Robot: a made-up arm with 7 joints. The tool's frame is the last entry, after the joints. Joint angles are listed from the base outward.
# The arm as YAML. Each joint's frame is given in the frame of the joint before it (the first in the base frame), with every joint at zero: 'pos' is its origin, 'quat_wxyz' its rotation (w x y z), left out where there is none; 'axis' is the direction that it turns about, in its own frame. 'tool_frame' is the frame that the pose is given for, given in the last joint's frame.
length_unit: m
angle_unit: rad
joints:
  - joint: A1
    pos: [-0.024, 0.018, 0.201]
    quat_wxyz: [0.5, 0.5, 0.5, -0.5]
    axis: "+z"
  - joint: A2
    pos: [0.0, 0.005, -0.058]
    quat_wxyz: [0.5, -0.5, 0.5, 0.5]
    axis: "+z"
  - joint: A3
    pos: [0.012, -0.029, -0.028]
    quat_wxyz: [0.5, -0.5, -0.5, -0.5]
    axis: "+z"
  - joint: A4
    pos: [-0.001, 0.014, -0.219]
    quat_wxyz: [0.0, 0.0, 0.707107, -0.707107]
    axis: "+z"
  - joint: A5
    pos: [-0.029, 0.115, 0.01]
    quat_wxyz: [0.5, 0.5, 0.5, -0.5]
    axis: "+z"
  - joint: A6
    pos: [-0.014, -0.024, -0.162]
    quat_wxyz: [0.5, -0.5, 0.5, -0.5]
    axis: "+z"
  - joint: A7
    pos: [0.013, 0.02, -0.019]
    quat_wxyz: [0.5, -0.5, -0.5, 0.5]
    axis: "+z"
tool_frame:
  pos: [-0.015, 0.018, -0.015]
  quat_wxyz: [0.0, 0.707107, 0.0, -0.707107]
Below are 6 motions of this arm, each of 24 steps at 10 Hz.
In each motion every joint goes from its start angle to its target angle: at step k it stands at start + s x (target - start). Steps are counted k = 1, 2, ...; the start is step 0. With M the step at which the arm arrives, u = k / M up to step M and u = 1 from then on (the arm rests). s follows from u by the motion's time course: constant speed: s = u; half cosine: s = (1 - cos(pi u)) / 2; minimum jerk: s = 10 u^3 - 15 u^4 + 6 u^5.
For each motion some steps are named. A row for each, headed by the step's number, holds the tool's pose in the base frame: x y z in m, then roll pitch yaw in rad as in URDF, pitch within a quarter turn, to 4 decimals.
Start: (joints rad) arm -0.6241 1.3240 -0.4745 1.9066 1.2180 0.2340 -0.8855
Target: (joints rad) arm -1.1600 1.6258 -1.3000 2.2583 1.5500 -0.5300 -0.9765
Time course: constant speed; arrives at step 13
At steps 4, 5, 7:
4: 0.0186 0.0901 -0.0047 0.3853 -0.1774 -0.1008
5: -0.0004 0.0872 -0.0011 0.3592 -0.1150 -0.0670
7: -0.0355 0.0834 0.0109 0.3339 0.0186 0.0067

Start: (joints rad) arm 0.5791 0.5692 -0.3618 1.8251 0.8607 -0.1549 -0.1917
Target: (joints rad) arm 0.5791 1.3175 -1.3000 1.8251 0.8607 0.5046 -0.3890
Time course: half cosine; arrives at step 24
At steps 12, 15, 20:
12: 0.2059 0.0351 0.1313 1.0781 -1.3204 -1.4455
15: 0.1946 0.0465 0.0839 0.7239 -0.9988 -1.0573
20: 0.1671 0.0776 0.0271 0.6323 -0.5649 -0.8961

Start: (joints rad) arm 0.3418 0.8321 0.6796 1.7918 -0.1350 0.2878 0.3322
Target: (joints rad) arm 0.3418 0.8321 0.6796 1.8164 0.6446 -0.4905 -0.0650
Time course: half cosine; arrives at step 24
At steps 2, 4, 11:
2: 0.1642 0.2533 0.2961 2.2980 -0.6797 -1.7004
4: 0.1617 0.2518 0.2970 2.3497 -0.6627 -1.7673
11: 0.1426 0.2437 0.3032 2.7160 -0.4918 -2.2144

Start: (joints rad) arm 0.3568 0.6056 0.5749 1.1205 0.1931 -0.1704 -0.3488
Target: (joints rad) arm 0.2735 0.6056 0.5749 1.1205 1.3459 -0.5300 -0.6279
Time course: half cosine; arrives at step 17
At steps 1, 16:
1: 0.2614 0.3549 0.1391 -2.9631 -1.2016 -2.2446
16: 0.1959 0.4092 0.1464 -1.3630 -0.3979 2.9350

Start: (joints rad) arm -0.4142 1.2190 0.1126 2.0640 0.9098 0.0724 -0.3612
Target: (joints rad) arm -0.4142 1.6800 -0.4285 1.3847 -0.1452 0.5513 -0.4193
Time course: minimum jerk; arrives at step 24
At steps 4, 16, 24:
4: 0.1596 0.1110 0.1523 1.2033 -1.2129 -1.2641
16: 0.1549 0.2623 -0.0145 1.2962 0.2785 -1.1474
24: 0.1336 0.3368 -0.0215 1.3778 0.7122 -1.1297

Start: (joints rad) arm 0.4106 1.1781 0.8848 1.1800 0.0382 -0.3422 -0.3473
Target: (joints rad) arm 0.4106 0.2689 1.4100 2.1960 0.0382 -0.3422 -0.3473
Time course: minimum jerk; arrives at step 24
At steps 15, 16, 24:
15: 0.0437 0.3024 0.2798 -2.5165 -0.2572 -1.9480
16: 0.0355 0.2910 0.2725 -2.4832 -0.2496 -1.9350
24: 0.0121 0.2508 0.2518 -2.3976 -0.2401 -1.8697

